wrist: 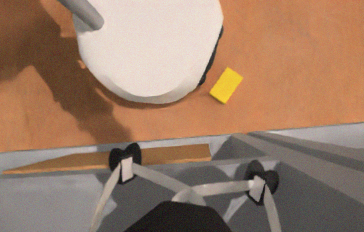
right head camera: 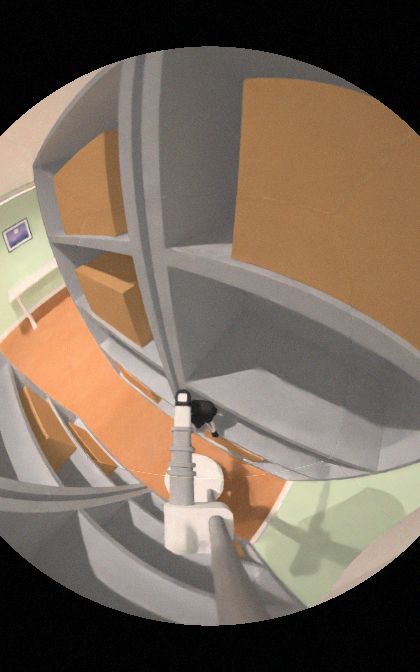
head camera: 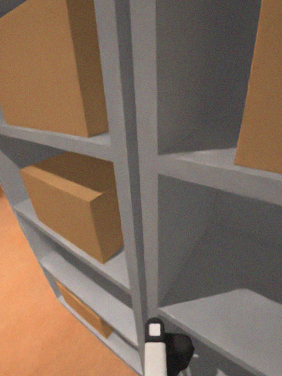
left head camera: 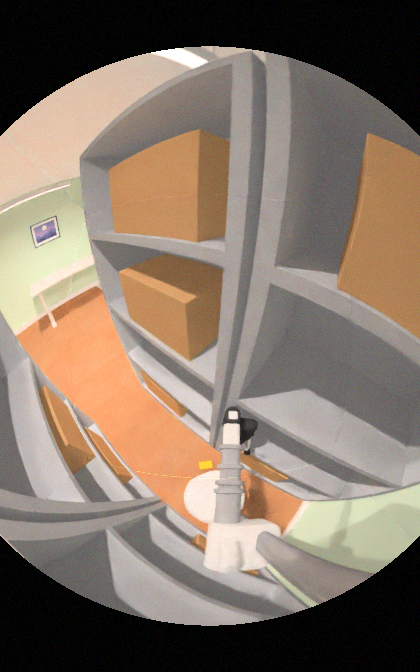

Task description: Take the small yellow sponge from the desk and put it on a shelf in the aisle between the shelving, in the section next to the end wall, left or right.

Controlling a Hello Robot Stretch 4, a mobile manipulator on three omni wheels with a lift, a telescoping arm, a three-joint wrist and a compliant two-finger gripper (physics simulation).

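Observation:
The small yellow sponge lies on the orange floor beside the robot's round white base, apart from the fingers. My gripper is open, with its two fingertips wide apart and no sponge between them. In the wrist view it hangs high over the front of the grey shelving. The shelf section next to the end wall is at the right in the head views; one of its shelf boards lies beyond the gripper. The desk's place in relation to the sponge cannot be told.
The green end wall meets this section. A large brown box stands on its upper shelf. The neighbouring section holds brown boxes. Opposite shelving stands close behind the arm. A white table is far off.

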